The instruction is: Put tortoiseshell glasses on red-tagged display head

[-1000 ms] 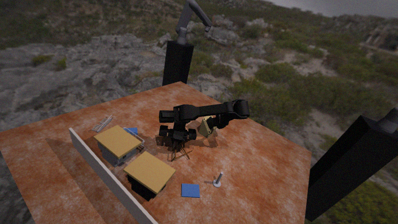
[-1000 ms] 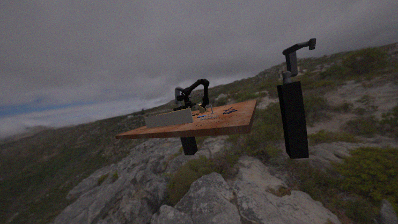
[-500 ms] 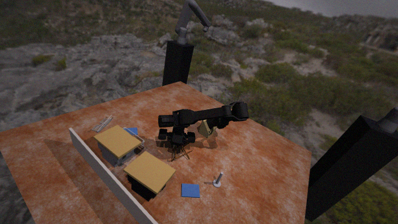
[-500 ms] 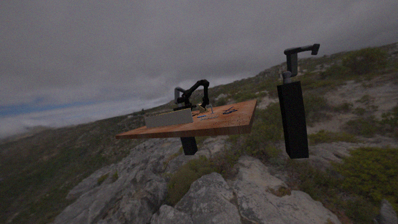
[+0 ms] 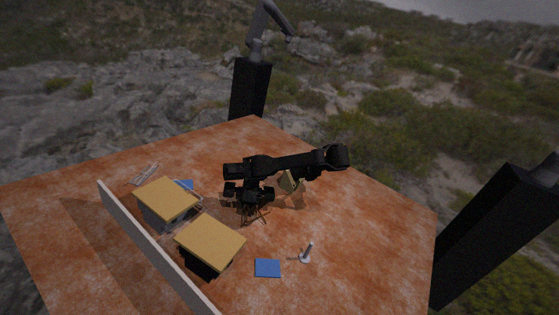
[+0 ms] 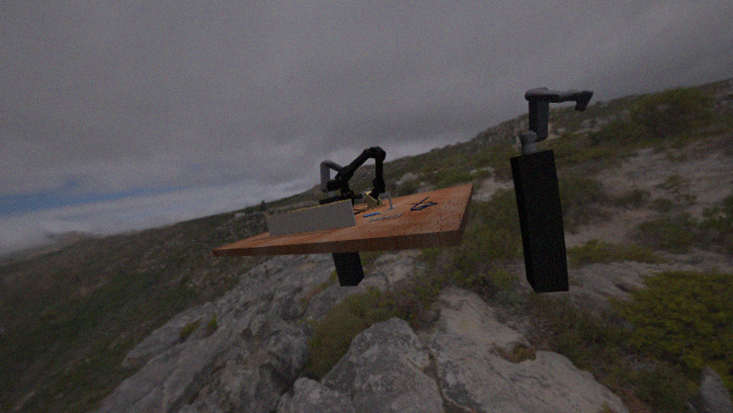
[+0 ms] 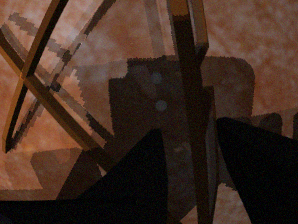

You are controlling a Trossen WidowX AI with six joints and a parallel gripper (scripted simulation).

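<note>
My gripper tip is 280 mm to the right of the grey round base, 40 mm short of it and 10 mm below it. The rest, counted from my gripper tip: low white wall 340 mm ahead, 80 mm to the right, 40 mm above.
</note>
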